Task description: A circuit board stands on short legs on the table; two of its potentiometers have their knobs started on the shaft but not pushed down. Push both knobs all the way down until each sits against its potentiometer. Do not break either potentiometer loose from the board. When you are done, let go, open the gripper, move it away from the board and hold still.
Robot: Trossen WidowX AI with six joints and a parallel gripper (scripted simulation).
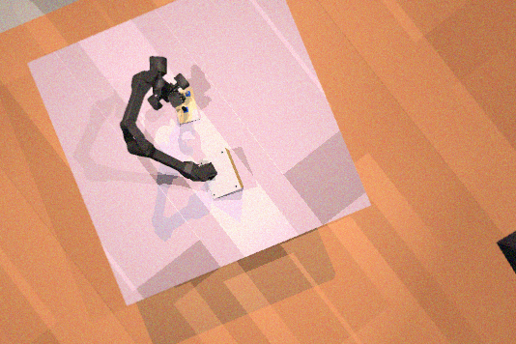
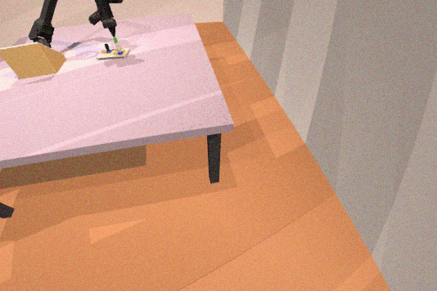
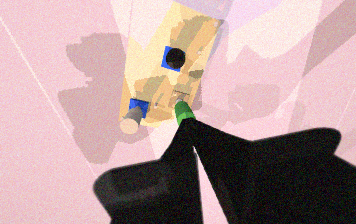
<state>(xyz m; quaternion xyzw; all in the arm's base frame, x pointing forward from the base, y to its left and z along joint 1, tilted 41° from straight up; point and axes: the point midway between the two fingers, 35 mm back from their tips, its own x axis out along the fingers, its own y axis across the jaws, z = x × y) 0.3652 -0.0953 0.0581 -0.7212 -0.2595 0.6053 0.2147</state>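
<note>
Now: gripper tip 20 mm above the green knob. Also, from my gripper tip: black knob (50 mm below, 50 mm behind, 10 mm to the right).
</note>
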